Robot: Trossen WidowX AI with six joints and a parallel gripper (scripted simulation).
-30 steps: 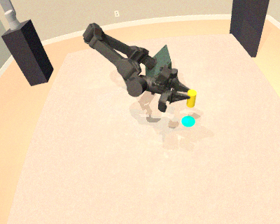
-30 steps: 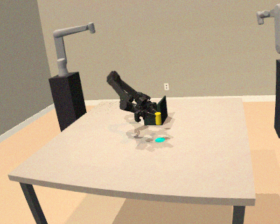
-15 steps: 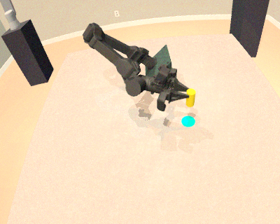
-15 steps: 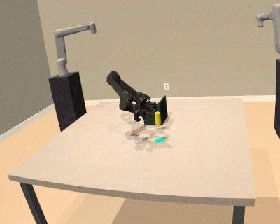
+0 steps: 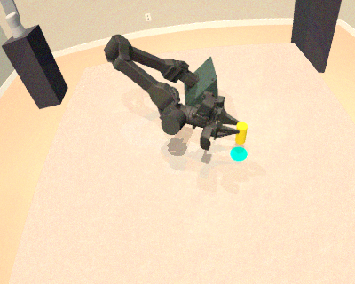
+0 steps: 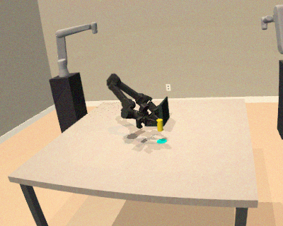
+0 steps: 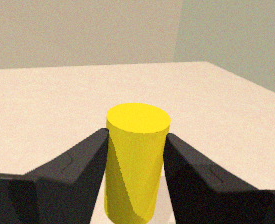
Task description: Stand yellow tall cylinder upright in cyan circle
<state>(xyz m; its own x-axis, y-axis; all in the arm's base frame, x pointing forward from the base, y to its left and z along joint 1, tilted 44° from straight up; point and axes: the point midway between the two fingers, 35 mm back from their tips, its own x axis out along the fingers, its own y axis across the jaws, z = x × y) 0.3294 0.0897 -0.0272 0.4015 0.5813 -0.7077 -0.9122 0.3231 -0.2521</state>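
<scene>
The cyan circle is 130 mm below my gripper tip. Also, from my gripper tip: yellow cylinder (20 mm below).
</scene>
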